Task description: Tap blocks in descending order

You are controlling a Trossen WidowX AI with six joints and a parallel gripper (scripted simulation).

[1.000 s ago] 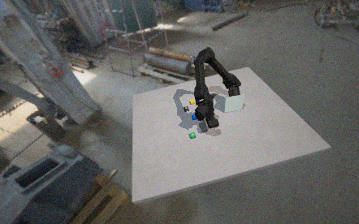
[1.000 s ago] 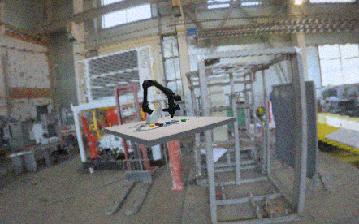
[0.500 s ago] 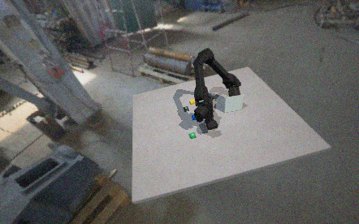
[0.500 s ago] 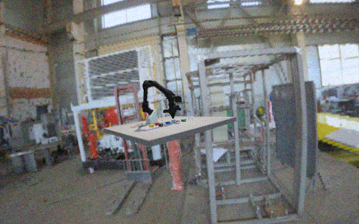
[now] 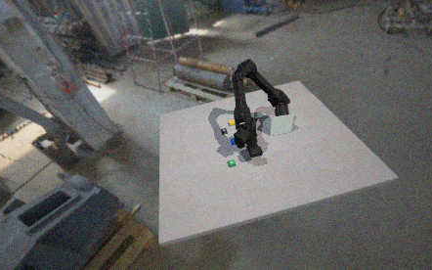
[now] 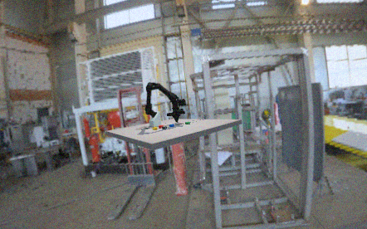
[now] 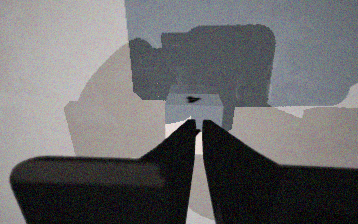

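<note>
Now: the white block 1 cm below my gripper tip. From my gripper tip the other things lie so: green block (11 cm ahead, 5 cm to the left, 1 cm below); red block (2 cm ahead, 19 cm to the right, 1 cm below); blue block (8 cm ahead, 10 cm to the right, 1 cm below).
</note>
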